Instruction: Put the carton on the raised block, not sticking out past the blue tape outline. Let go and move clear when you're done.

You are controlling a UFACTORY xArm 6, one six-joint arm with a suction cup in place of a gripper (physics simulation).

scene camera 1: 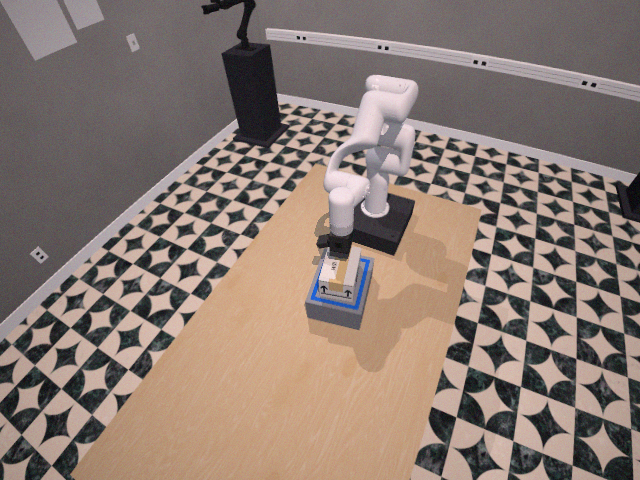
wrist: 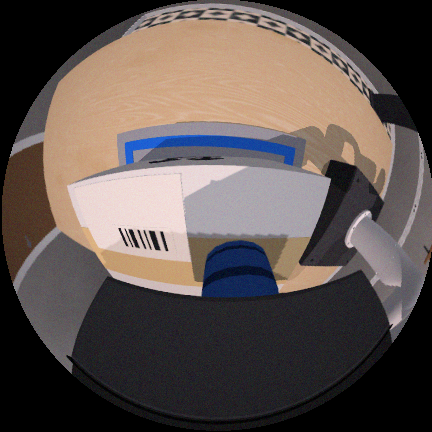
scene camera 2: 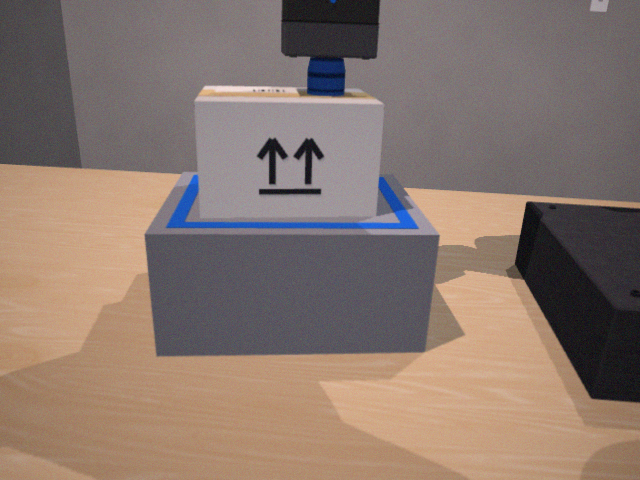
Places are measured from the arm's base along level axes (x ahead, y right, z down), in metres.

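Where they show: hand at its tool point: (wrist: 233,248); arm's base at its link origin: (scene camera 1: 374,208) (wrist: 357,228).
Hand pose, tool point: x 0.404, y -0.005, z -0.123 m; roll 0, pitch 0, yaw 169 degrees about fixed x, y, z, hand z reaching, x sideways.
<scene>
Things, the pixels of their centre, and the offset from my tool point. Level surfaces: height alone.
- white carton at the middle of its body: (wrist: 190,222) (scene camera 2: 286,147) (scene camera 1: 340,272) dx +0.036, dy -0.012, dz +0.039 m
- grey raised block at the middle of its body: (scene camera 2: 291,252) (wrist: 207,189) (scene camera 1: 341,287) dx +0.029, dy -0.013, dz +0.151 m
- wooden table at its surface level: dz +0.211 m
The white carton (scene camera 1: 337,279) (scene camera 2: 289,155) (wrist: 250,200), with tan tape and black arrows, sits upright and level on the grey raised block (scene camera 1: 333,314) (scene camera 2: 292,294) (wrist: 210,131). In scene camera 2 its near bottom edge lies inside the blue tape outline (scene camera 2: 289,225) (wrist: 210,140) (scene camera 1: 330,303); its far bottom edge is hidden. My gripper, a blue suction cup (scene camera 2: 326,91) (wrist: 240,265), touches the carton's top, right of its middle in scene camera 2. No gap shows between cup and carton, and I take it as shut on the carton.
The arm's black base plate (scene camera 1: 385,227) (scene camera 2: 584,258) (wrist: 345,215) stands on the wooden table (scene camera 1: 248,382) (scene camera 2: 232,413) (wrist: 200,75), near the block. A black pedestal (scene camera 1: 251,90) with a small dark arm stands on the floor beyond the table.
</scene>
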